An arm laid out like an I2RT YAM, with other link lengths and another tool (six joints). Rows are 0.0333 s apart.
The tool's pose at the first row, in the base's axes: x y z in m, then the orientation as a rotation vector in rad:
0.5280 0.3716 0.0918 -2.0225 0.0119 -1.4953
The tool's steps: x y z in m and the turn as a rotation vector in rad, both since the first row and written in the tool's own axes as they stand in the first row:
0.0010 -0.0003 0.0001 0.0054 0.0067 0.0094
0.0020 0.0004 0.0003 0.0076 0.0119 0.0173
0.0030 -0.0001 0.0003 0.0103 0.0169 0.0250
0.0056 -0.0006 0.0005 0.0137 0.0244 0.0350
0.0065 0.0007 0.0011 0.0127 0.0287 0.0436
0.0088 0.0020 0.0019 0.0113 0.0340 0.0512
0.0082 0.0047 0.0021 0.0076 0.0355 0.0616
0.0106 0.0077 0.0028 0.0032 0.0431 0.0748
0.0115 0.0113 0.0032 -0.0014 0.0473 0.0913
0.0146 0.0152 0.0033 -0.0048 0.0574 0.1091
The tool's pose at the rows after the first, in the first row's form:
0.5283 0.3715 0.0928 -2.0105 0.0200 -1.4948
0.5291 0.3707 0.0933 -2.0026 0.0284 -1.4945
0.5293 0.3708 0.0944 -1.9945 0.0362 -1.4940
0.5302 0.3703 0.0968 -1.9832 0.0466 -1.4943
0.5315 0.3692 0.0969 -1.9782 0.0577 -1.4935
0.5335 0.3677 0.0981 -1.9731 0.0684 -1.4944
0.5344 0.3659 0.0963 -1.9717 0.0821 -1.4904
0.5369 0.3629 0.0968 -1.9653 0.1016 -1.4908
0.5388 0.3599 0.0958 -1.9605 0.1230 -1.4858
0.5413 0.3556 0.0966 -1.9498 0.1470 -1.4853

